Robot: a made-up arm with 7 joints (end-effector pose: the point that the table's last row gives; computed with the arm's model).
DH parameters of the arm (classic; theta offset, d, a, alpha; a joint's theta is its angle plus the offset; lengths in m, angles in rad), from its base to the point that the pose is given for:
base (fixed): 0 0 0 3.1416
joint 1: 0 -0.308 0 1.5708
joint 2: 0 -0.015 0 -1.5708
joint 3: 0 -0.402 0 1.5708
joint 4: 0 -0.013 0 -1.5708
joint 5: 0 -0.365 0 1.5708
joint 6: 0 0 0 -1.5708
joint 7: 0 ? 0 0
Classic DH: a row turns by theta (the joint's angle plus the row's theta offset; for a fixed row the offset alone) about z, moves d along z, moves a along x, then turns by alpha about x.
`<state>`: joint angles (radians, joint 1 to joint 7).
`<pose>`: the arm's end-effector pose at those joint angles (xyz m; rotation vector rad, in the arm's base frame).
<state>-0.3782 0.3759 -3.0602 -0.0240 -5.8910 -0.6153 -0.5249</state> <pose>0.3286 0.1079 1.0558 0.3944 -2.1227 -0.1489</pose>
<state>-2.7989 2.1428 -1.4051 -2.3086 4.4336 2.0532 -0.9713</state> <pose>-0.0935 0.2874 0.2889 -1.5669 1.5233 -0.2888</pose>
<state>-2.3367 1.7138 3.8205 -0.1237 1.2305 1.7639 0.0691</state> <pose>-0.5337 0.5092 0.1367 -1.2954 0.2337 -0.7261</pose>
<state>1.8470 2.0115 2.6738 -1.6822 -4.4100 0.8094 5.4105</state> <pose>0.1699 -0.2196 -0.1426 0.9571 -1.1677 -0.9229</pose>
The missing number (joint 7, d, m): -0.069
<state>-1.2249 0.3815 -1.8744 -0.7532 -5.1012 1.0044 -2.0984</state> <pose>0.3618 0.2900 0.9147 1.1646 -1.5816 0.9557</pose>
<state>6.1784 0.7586 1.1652 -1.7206 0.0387 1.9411 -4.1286</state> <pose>0.1440 0.3134 0.7127 -0.1744 -2.3028 -0.1168</pose>
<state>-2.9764 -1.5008 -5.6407 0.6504 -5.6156 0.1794 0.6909</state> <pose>0.7465 0.0714 0.5630 -2.0237 -1.6555 1.3875</pose>
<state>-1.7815 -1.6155 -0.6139 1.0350 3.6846 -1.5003 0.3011</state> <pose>-0.0268 -0.5718 0.5961 1.1508 -2.4077 0.9490</pose>
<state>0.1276 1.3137 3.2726 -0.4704 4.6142 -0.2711 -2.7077</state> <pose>0.8037 -0.1124 0.3183 -1.2906 -0.9338 1.6911</pose>
